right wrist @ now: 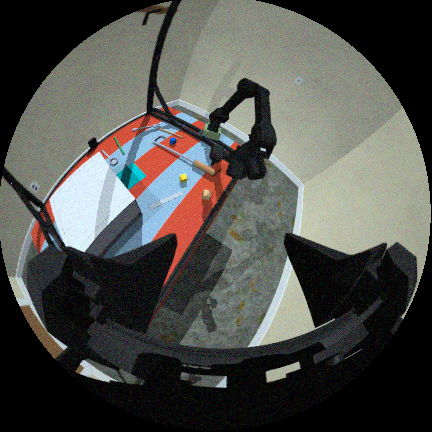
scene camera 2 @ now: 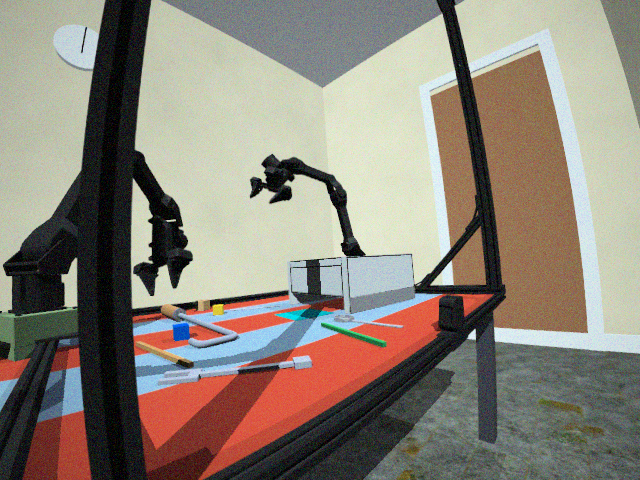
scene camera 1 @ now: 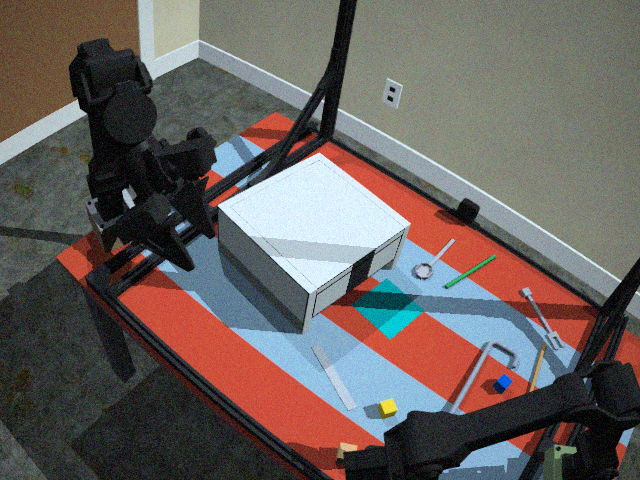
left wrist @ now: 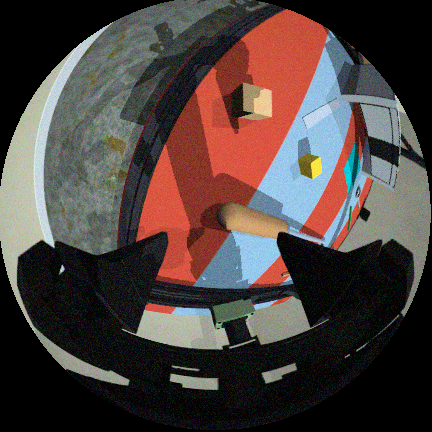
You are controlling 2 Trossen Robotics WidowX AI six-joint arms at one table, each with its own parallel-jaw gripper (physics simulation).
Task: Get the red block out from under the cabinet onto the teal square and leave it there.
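Seen in the pictures: left gripper, between the fingertips: [right wrist: 219, 168] [scene camera 2: 163, 292] [left wrist: 223, 238]; right gripper, between the fingertips: [right wrist: 232, 239] [scene camera 2: 259, 200] [scene camera 1: 203, 252]; left arm's base, origin of its link: [right wrist: 212, 127] [scene camera 2: 37, 310] [scene camera 1: 577, 471] [left wrist: 233, 321]; right arm's base, origin of its link: [scene camera 1: 112, 207].
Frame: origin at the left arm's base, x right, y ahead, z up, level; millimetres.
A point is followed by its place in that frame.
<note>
The white cabinet [scene camera 1: 310, 217] @[x 396, y 592, z 70 mm] [scene camera 2: 379, 273] @[x 509, y 488, z 22 mm] [right wrist: 90, 195] @[x 374, y 571, z 71 mm] stands on the striped table, with a low gap under its drawer front. The red block does not show in any view. The teal square [scene camera 1: 395, 320] @[x 300, y 378, z -64 mm] [scene camera 2: 297, 314] @[x 314, y 389, z -64 mm] [left wrist: 352, 167] @[x 322, y 397, z -64 mm] [right wrist: 131, 176] @[x 315, y 400, z -64 mm] lies flat in front of the cabinet, partly in shadow. My left gripper [scene camera 2: 162, 290] @[x -54, y 311, z 1 mm] [left wrist: 223, 238] @[x -54, y 311, z 1 mm] is open and empty, above the table near a hooked metal rod [scene camera 1: 473, 377] @[x 193, y 207, z -49 mm] [scene camera 2: 217, 338] @[x 286, y 128, z -54 mm] with a wooden handle [left wrist: 255, 220] @[x -6, y 300, z -32 mm] [right wrist: 204, 167] @[x 6, y 297, z -35 mm]. My right gripper [scene camera 1: 201, 253] @[x 50, y 680, z 321 mm] [scene camera 2: 261, 199] @[x 50, y 680, z 321 mm] [right wrist: 232, 239] @[x 50, y 680, z 321 mm] is open and empty, raised high, away from the teal square.
A yellow block [scene camera 1: 387, 408] @[x 85, y 370, z -40 mm] [left wrist: 310, 166] @[x 77, y 368, z -41 mm], a blue block [scene camera 1: 502, 383] @[x 186, y 147, z -40 mm] [scene camera 2: 180, 331] @[x 201, y 132, z -49 mm] and a tan block [left wrist: 257, 102] @[x -17, y 421, z -35 mm] lie about. A flat strip [scene camera 1: 333, 378] @[x 136, y 476, z -63 mm], ladle [scene camera 1: 423, 271] @[x 445, y 332, z -62 mm], green stick [scene camera 1: 470, 271] @[x 474, y 222, z -58 mm], fork-ended tool [scene camera 1: 539, 314] @[x 396, y 46, z -59 mm] and wooden stick [scene camera 2: 164, 354] @[x 255, y 51, z -59 mm] lie around too. Black frame posts [scene camera 2: 113, 232] @[x 466, y -147, z 74 mm] edge the table.
</note>
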